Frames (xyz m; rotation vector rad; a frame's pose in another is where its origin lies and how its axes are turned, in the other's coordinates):
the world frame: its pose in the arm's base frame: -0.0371 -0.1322 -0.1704 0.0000 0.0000 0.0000
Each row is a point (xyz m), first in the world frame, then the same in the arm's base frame.
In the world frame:
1: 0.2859 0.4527 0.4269
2: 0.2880 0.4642 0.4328
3: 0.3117 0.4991 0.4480
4: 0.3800 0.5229 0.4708
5: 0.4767 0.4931 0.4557
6: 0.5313 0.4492 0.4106
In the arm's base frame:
1: 0.2488 0.3205 0.2565
2: 0.2509 0.3320 0.2624
3: 0.2746 0.3669 0.2776
4: 0.3429 0.3907 0.3004
5: 0.4396 0.3609 0.2853
6: 0.4942 0.3170 0.2402

